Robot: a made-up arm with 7 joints. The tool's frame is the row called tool.
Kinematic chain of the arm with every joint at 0, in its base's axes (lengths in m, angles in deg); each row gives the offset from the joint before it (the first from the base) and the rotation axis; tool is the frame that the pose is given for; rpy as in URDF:
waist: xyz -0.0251 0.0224 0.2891 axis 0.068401 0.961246 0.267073
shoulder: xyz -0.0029 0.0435 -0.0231 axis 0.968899 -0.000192 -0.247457
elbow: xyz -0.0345 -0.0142 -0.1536 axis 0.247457 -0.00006 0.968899
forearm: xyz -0.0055 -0.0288 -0.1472 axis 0.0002 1 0.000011
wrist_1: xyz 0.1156 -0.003 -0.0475 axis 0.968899 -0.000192 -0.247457
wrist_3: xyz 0.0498 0.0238 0.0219 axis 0.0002 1 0.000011
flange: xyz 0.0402 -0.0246 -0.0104 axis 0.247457 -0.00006 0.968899
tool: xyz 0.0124 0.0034 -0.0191 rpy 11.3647 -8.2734 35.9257
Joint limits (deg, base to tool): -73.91..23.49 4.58..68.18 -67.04..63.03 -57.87..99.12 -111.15..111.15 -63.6..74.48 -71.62..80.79
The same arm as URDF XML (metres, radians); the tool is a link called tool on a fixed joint. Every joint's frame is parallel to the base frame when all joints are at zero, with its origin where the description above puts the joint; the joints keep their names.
<robot name="arm">
  <link name="base_link"/>
  <link name="link1"/>
  <link name="link2"/>
  <link name="link3"/>
  <link name="link4"/>
  <link name="link5"/>
  <link name="link6"/>
  <link name="link7"/>
  <link name="tool"/>
  <joint name="waist" type="revolute">
    <parent link="base_link"/>
    <child link="link1"/>
    <origin xyz="-0.0251 0.0224 0.2891" rpy="0 0 0"/>
    <axis xyz="0.068403 0.961235 0.26711"/>
    <limit lower="-1.29" upper="0.41"/>
  </joint>
  <joint name="shoulder" type="revolute">
    <parent link="link1"/>
    <child link="link2"/>
    <origin xyz="-0.0029 0.0435 -0.0231" rpy="0 0 0"/>
    <axis xyz="0.968889 -0.0002 -0.247497"/>
    <limit lower="0.0799" upper="1.19"/>
  </joint>
  <joint name="elbow" type="revolute">
    <parent link="link2"/>
    <child link="link3"/>
    <origin xyz="-0.0345 -0.0142 -0.1536" rpy="0 0 0"/>
    <axis xyz="0.247497 -0.0001 0.968889"/>
    <limit lower="-1.1701" upper="1.1001"/>
  </joint>
  <joint name="forearm" type="revolute">
    <parent link="link3"/>
    <child link="link4"/>
    <origin xyz="-0.0055 -0.0288 -0.1472" rpy="0 0 0"/>
    <axis xyz="0.0002 1 0"/>
    <limit lower="-1.01" upper="1.73"/>
  </joint>
  <joint name="wrist_1" type="revolute">
    <parent link="link4"/>
    <child link="link5"/>
    <origin xyz="0.1156 -0.003 -0.0475" rpy="0 0 0"/>
    <axis xyz="0.968889 -0.0002 -0.247497"/>
    <limit lower="-1.9399" upper="1.9399"/>
  </joint>
  <joint name="wrist_3" type="revolute">
    <parent link="link5"/>
    <child link="link6"/>
    <origin xyz="0.0498 0.0238 0.0219" rpy="0 0 0"/>
    <axis xyz="0.0002 1 0"/>
    <limit lower="-1.11" upper="1.2999"/>
  </joint>
  <joint name="flange" type="revolute">
    <parent link="link6"/>
    <child link="link7"/>
    <origin xyz="0.0402 -0.0246 -0.0104" rpy="0 0 0"/>
    <axis xyz="0.247497 -0.0001 0.968889"/>
    <limit lower="-1.25" upper="1.4101"/>
  </joint>
  <joint name="tool_fixed" type="fixed">
    <parent link="link7"/>
    <child link="tool"/>
    <origin xyz="0.0124 0.0034 -0.0191" rpy="0.1984 -0.1444 0.627"/>
  </joint>
</robot>

